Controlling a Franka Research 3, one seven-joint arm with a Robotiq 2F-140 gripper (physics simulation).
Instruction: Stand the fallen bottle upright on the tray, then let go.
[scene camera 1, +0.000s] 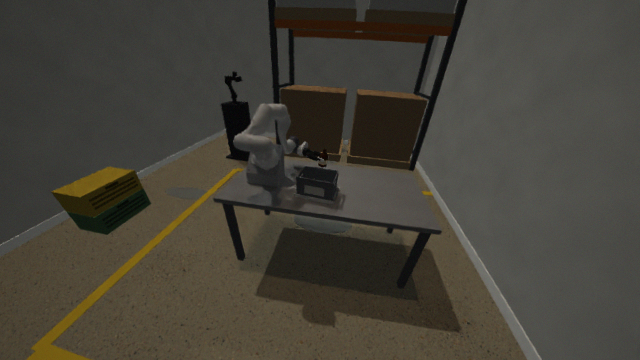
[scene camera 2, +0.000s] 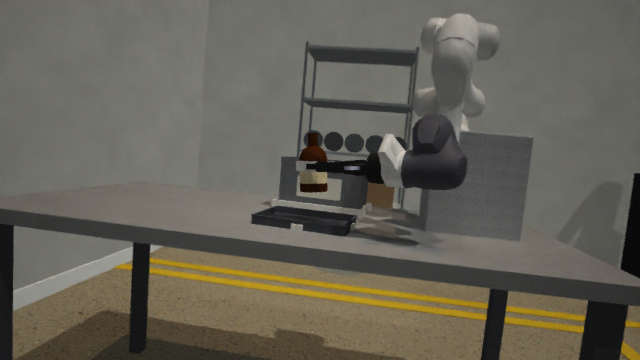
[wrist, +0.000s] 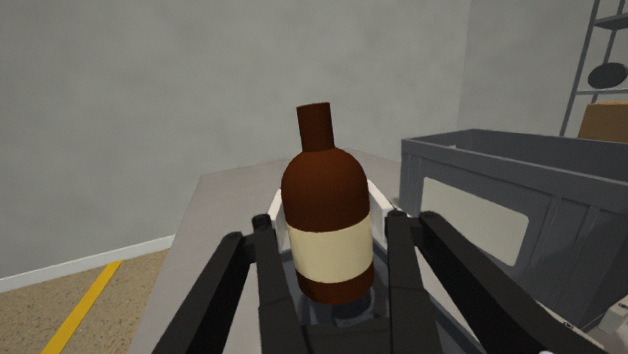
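The brown bottle (scene camera 1: 323, 157) (scene camera 2: 313, 178) (wrist: 330, 255) with a cream label is held in the air. It looks upright in scene camera 2, neck up. My gripper (scene camera 2: 307, 166) (wrist: 325, 197) comes in sideways and is shut on the bottle's body, one finger on each side. The black, low-walled tray (scene camera 2: 320, 229) lies on the table under the bottle, with a visible gap between the bottle's base and the tray. In scene camera 1 the tray does not show behind the crate.
A grey crate (scene camera 1: 331, 190) (scene camera 2: 288, 182) (wrist: 570, 240) with a pale label stands close beside the tray on the table (scene camera 1: 385, 200) (scene camera 2: 200, 215) (wrist: 200, 210). A grey block (scene camera 2: 480, 185) stands by the arm's base. A shelf rack (scene camera 2: 357, 104) is farther back.
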